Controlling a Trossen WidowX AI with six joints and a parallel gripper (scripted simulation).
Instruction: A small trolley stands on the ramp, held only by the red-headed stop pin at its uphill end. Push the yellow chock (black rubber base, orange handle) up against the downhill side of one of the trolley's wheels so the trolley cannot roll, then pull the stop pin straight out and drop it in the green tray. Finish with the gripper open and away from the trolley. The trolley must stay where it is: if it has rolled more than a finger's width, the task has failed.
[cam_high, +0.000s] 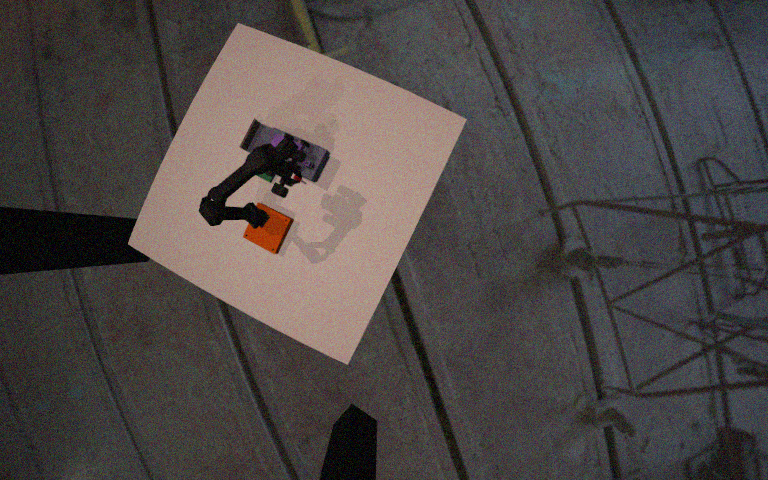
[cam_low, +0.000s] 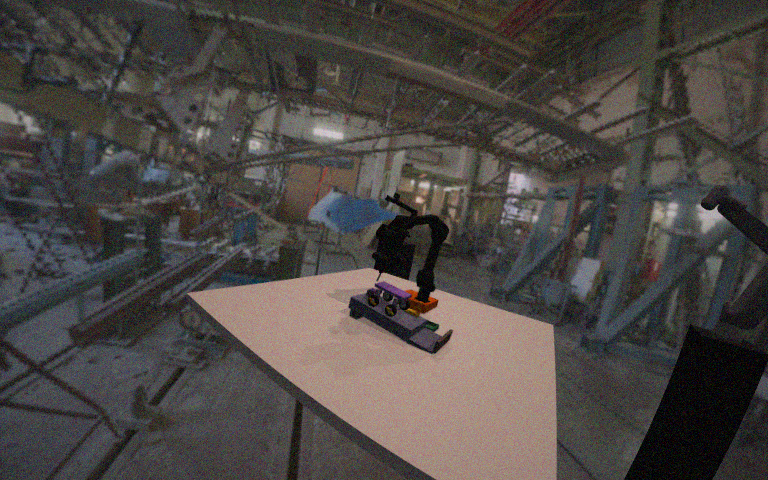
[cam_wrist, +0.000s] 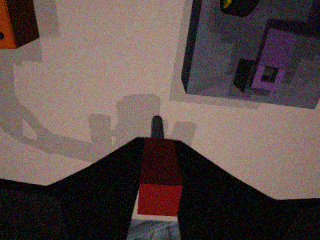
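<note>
The green tray is 70 mm behind my gripper tip, 230 mm to the left of it and 180 mm below it. From my gripper tip the other things lie so: grey-purple ramp: 70 mm ahead, 140 mm to the left, 130 mm below; then red-headed stop pin: right at my gripper tip; then trolley: 70 mm ahead, 140 mm to the left, 70 mm below.
</note>
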